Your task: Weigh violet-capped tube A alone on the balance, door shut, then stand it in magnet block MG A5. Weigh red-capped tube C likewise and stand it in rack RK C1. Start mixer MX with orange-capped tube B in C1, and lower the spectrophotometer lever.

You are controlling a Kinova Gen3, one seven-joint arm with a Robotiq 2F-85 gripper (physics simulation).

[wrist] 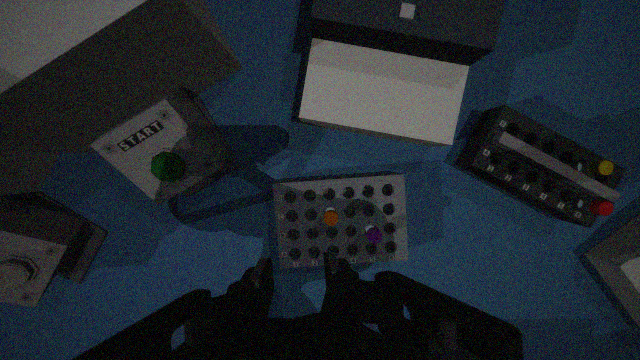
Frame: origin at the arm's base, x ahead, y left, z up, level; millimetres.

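Where they show: gripper, fingertip midpoint: (298, 270).
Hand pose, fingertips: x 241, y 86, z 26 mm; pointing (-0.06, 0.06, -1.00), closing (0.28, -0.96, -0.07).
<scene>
Things, the pixels of their centre, and the offset from my fingertips. "pt": a spot on its surface instead.
- orange-capped tube at the middle of its body: (330, 213) 18 mm right, 20 mm ahead, 96 mm down
- violet-capped tube at the middle of its body: (370, 230) 60 mm right, 13 mm ahead, 96 mm down
- red-capped tube at the middle of its body: (581, 204) 250 mm right, 80 mm ahead, 94 mm down
- dark two-row block at the middle of its body: (538, 166) 208 mm right, 107 mm ahead, 103 mm down
- yellow-capped tube at the middle of its body: (580, 166) 239 mm right, 114 mm ahead, 94 mm down
- START box with a green button, surface spot: (168, 166) pt 123 mm left, 39 mm ahead, 57 mm down
- large device at the middle of its body: (73, 36) 201 mm left, 122 mm ahead, 42 mm down
- white-fronted dark device at a spot on its surface: (382, 92) pt 40 mm right, 139 mm ahead, 82 mm down
The grey rack (341, 258) lies at the middle of the wrist view. An orange-capped tube (330, 217) stands in its second row from the far side, and a violet-capped tube (373, 234) stands one row nearer, further right. A red-capped tube (602, 208) stands at the right end of the near row of the dark two-row block (555, 172). My gripper (298, 270) is partly open with nothing between its fingers; its tips show at the rack's near edge, the right one overlapping the edge in view. The mixer, the balance and the spectrophotometer lever cannot be told for certain.
A yellow-capped tube (605, 167) stands in the dark block's far row. A START box with a green button (168, 166) is at left, below a large device (150, 55). A white-fronted dark device (382, 92) stands behind the rack. Other housings edge the lower left (47, 255) and right (612, 255).
</scene>
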